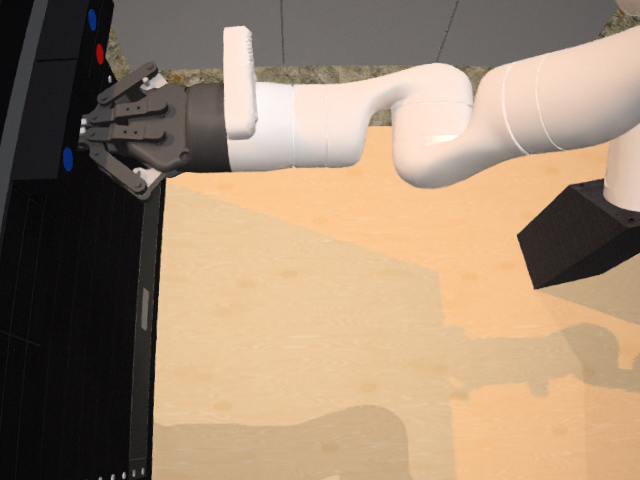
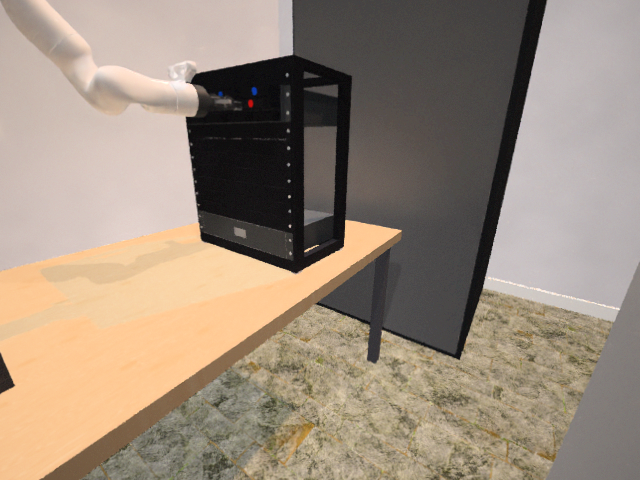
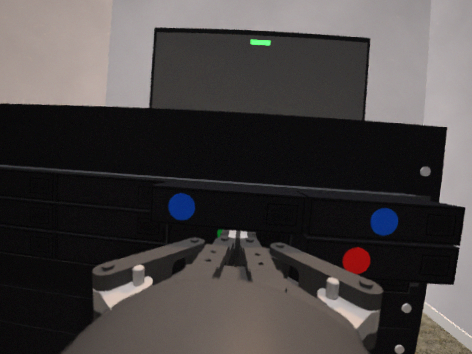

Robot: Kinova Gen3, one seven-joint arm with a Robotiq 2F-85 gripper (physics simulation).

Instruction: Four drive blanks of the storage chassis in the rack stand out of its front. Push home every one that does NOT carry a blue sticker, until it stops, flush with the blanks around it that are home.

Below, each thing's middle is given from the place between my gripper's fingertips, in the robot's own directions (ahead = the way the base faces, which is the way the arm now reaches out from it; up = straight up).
Labels:
I see my gripper 100 mm to the left of the red-stickered blank (image 3: 375,260) and 30 mm short of it.

